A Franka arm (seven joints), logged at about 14 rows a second.
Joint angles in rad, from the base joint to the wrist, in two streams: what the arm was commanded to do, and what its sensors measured. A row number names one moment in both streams.
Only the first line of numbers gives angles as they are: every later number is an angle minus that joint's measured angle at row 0.
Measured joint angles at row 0:
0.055, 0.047, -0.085, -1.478, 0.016, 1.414, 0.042
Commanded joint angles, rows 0 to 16:
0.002, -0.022, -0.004, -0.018, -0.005, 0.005, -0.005
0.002, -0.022, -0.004, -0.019, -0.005, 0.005, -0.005
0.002, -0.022, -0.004, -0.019, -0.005, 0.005, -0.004
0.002, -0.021, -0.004, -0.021, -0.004, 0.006, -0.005
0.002, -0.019, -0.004, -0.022, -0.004, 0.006, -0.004
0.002, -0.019, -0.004, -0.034, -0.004, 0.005, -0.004
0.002, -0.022, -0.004, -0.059, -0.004, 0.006, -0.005
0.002, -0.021, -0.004, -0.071, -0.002, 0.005, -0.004
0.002, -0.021, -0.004, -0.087, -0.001, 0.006, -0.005
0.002, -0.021, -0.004, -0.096, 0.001, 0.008, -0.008
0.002, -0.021, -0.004, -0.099, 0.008, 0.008, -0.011
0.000, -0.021, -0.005, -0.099, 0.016, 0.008, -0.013
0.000, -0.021, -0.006, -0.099, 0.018, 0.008, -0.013
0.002, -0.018, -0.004, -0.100, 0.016, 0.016, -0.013
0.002, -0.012, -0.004, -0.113, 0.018, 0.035, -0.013
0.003, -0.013, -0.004, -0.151, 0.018, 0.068, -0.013
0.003, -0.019, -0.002, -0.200, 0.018, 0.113, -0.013
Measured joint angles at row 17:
0.000, 0.000, 0.000, -0.115, 0.005, 0.045, 0.000
